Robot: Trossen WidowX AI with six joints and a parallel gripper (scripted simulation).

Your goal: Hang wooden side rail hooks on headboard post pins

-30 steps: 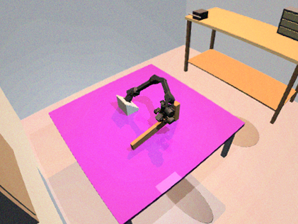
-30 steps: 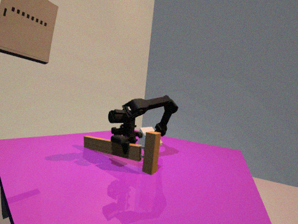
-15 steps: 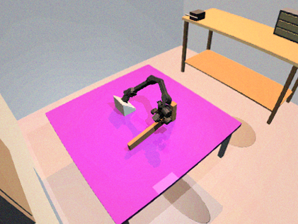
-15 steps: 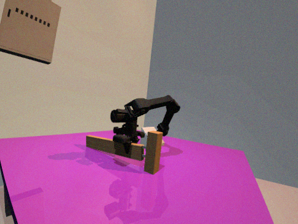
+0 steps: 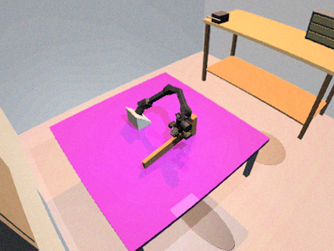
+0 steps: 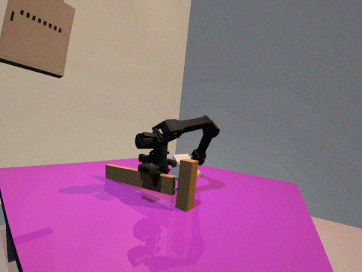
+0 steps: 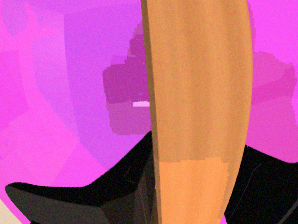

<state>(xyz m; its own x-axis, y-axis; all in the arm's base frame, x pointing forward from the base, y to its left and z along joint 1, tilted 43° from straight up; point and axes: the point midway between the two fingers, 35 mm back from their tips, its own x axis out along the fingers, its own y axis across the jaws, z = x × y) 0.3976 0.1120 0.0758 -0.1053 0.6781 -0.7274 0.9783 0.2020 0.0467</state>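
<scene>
My gripper tip is now 2 cm past the headboard post, 13 cm to the right of it and 4 cm below it.
</scene>
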